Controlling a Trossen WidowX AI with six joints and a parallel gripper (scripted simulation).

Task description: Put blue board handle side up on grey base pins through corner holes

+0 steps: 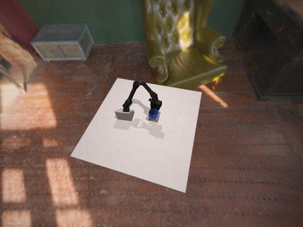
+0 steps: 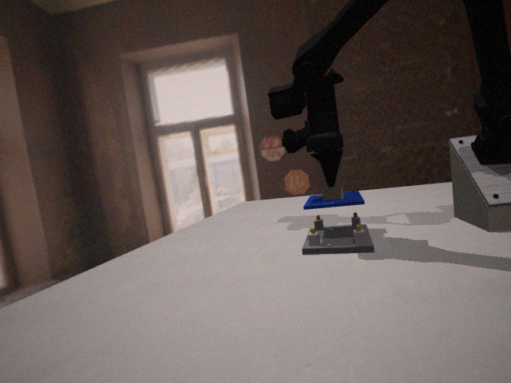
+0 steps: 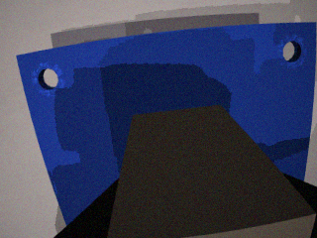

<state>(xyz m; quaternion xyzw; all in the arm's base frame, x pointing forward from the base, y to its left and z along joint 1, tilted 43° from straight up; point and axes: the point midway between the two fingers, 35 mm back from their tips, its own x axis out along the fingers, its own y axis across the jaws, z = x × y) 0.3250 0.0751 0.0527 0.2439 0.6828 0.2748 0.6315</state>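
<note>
Right now my gripper tip is 11 cm above the grey base. Also, from my gripper tip: flat blue board (1 cm below).
</note>
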